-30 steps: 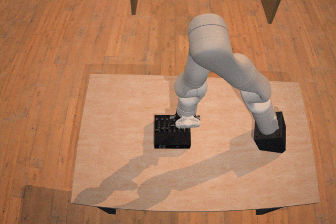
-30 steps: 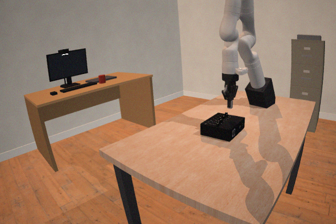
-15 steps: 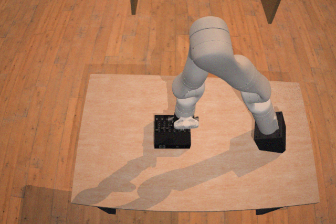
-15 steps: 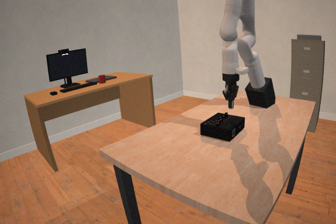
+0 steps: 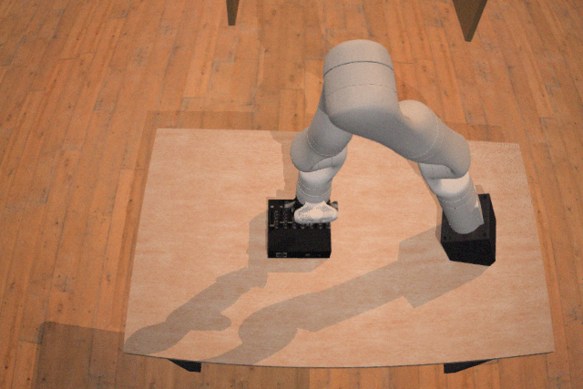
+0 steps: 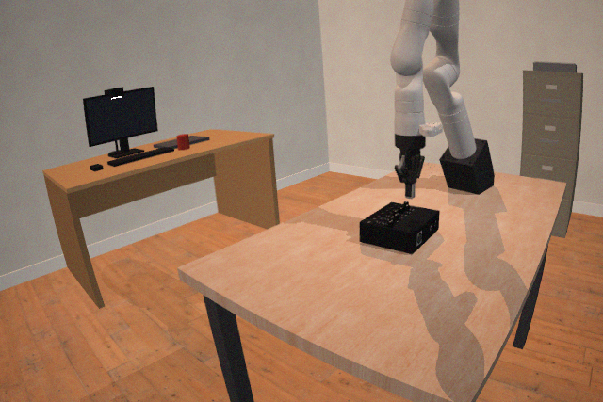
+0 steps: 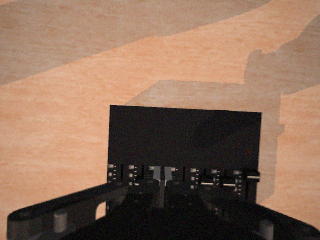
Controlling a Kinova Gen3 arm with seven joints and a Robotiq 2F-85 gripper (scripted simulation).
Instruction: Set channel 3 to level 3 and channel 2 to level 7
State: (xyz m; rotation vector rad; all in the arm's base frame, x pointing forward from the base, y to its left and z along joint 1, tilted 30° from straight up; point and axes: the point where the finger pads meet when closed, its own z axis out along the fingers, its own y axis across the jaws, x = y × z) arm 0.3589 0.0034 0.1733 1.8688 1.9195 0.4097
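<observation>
Now: hand 2 cm to the left of the channel 3 fader cap and 5 cm above it. From my hand the other things lie so: channel 2 fader cap 2 cm behind, 2 cm to the right, 5 cm below.
</observation>
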